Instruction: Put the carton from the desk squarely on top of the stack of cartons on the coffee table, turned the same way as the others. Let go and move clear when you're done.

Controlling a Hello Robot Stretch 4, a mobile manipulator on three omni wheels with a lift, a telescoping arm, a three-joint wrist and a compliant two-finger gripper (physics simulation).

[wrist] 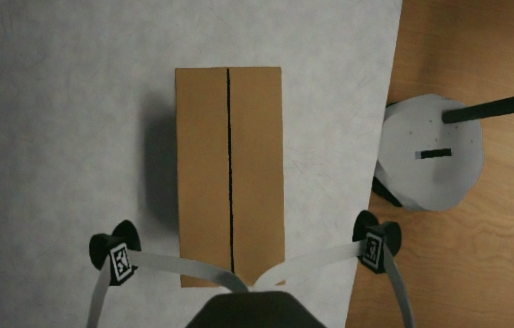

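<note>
A brown carton with a dark seam along its length lies below the camera in the wrist view, on a light grey surface. Its long side runs up and down the view, and a shadow falls to its left. My gripper is open, with one fingertip to the left and one to the right of the carton's near part, both apart from it. The finger strips cross over the carton's near end and hide part of it. The stack of cartons on the coffee table cannot be told apart in this view.
The grey surface ends at an edge on the right. Beyond it is a wooden floor. On the right, past the edge, stands the robot's pale rounded base with a dark post over it.
</note>
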